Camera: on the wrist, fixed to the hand. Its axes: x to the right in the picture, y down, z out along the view.
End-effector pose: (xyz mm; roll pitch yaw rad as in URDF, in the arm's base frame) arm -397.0 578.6 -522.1 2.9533 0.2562 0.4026
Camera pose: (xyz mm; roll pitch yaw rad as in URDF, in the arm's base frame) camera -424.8 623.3 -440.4 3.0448 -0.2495 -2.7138
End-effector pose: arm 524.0 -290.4 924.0 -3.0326 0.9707 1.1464
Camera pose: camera 522.8 -227.0 997.7 2.7233 -0.9569 -1.9581
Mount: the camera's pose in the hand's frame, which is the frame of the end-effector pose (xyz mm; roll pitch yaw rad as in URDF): -28.5 -36.7 -85.4 -0.2787 -0.0111 3.1189
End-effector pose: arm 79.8 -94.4 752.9 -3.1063 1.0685 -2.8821
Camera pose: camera 28.3 -142.9 819.6 2.7879 -1.0562 0.3048
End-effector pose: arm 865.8 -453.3 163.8 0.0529 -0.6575 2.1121
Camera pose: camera 877.5 -410.4 77.3 -0.3485 0.6450 -1.0571
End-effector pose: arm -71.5 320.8 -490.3 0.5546 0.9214 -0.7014
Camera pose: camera -131.7 389.7 -523.2 -0.8151 -0.9427 2.4173
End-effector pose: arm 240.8 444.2 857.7 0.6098 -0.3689 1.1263
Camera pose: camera 226.5 457.9 762.5 -0.8932 0.3468 -2.0283
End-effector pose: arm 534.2 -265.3 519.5 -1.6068 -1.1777 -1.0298
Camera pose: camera 437.6 -267.7 508.4 1.3016 1.2006 2.0834
